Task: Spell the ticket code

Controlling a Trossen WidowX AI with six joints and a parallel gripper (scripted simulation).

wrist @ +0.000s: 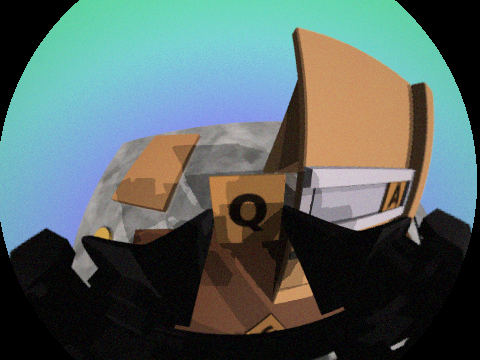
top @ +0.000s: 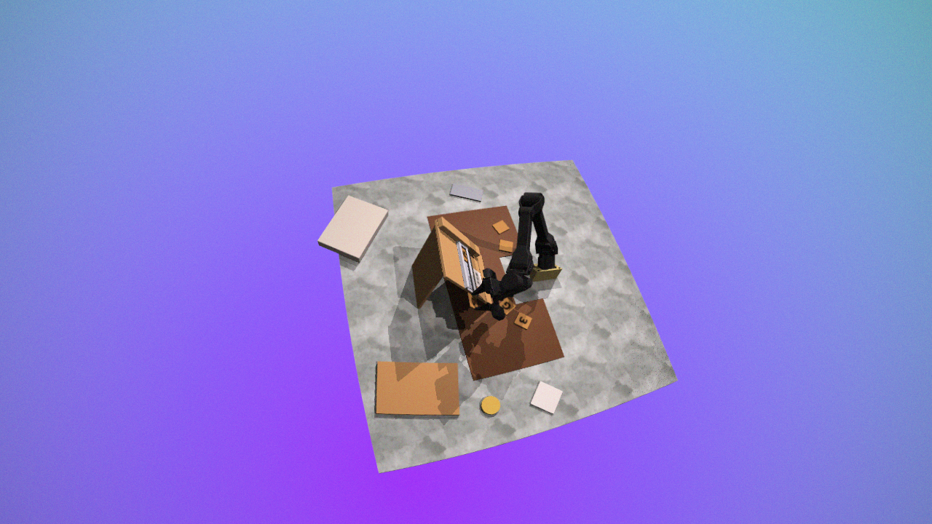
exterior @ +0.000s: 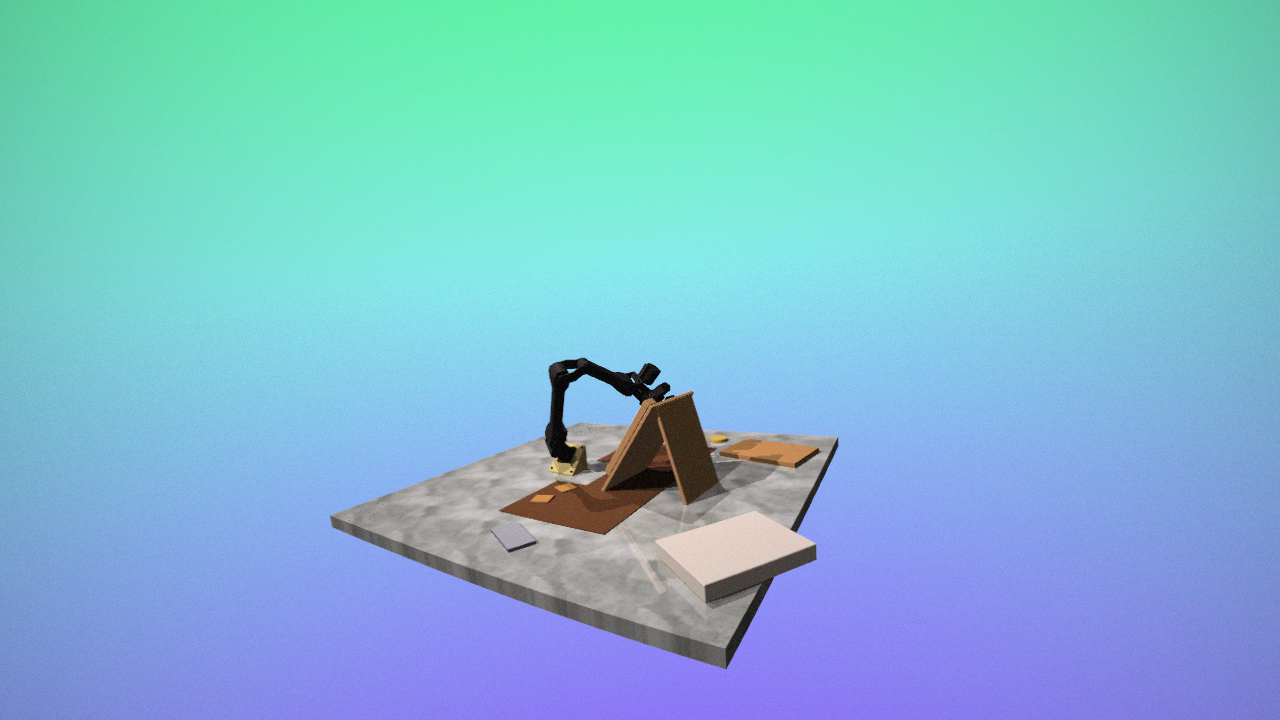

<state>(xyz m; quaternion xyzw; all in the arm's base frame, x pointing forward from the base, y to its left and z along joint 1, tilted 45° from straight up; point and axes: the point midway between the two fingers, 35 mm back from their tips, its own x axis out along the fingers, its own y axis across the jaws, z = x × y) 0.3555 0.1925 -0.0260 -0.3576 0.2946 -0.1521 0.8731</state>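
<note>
The white ticket is 60 mm behind my gripper tip, 130 mm to the right of it and 80 mm below it. Also, from my gripper tip: orange panel 240 mm ahead, 250 mm to the left, 160 mm below; brown mat 180 mm behind, 140 mm to the right, 160 mm below; yellow disc 10 mm behind, 360 mm to the left, 150 mm below.
</note>
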